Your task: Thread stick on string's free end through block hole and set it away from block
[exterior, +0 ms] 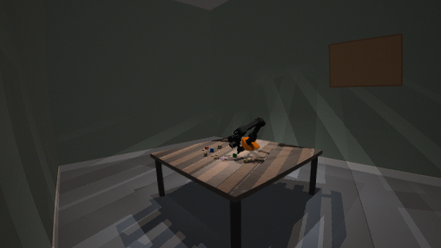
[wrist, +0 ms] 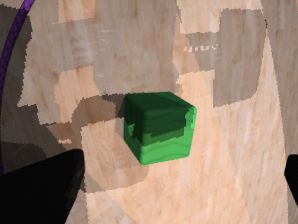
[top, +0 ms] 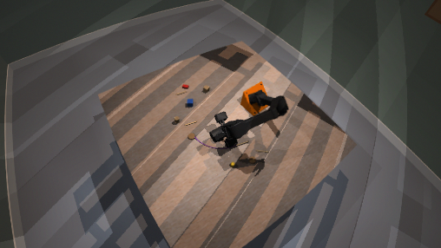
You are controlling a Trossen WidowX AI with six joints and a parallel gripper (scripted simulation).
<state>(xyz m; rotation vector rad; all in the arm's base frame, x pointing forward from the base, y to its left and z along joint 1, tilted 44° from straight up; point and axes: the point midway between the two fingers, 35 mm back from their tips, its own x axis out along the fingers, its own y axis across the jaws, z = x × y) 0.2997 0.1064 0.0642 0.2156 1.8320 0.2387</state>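
My gripper tip is 4 cm above the green wooden block and 1 cm to the left of it. The rest, counted from my gripper tip: thin wooden stick (10 cm to the left, 6 cm behind, 5 cm below); round wooden button (16 cm ahead, 9 cm to the right, 5 cm below); cylinder (23 cm to the right, 18 cm ahead, 4 cm below).
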